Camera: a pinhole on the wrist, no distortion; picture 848 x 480 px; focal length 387.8 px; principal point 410.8 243.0 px. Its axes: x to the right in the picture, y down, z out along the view. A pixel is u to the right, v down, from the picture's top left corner.
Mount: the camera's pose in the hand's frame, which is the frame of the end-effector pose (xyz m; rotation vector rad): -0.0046 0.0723 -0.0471 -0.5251 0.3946 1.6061
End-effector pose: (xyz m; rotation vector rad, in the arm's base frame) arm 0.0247 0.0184 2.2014 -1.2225 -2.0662 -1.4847
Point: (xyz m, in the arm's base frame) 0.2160 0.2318 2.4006
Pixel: 509.5 18.7
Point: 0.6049 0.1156 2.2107
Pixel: 586.8 436.2
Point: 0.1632 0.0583 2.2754
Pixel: 500.1 226.4
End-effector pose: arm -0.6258 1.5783 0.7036 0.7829 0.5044 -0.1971
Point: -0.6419 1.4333 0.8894
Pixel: 27.2 441.1
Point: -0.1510 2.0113 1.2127
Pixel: 742.2 66.9
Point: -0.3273 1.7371 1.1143
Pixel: 559.0 144.3
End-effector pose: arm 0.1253 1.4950 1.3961 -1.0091 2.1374 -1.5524
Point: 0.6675 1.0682 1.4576
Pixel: outside the picture
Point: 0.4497 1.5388 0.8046
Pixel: 466.5 426.0
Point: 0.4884 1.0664 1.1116
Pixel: 145.7 214.9
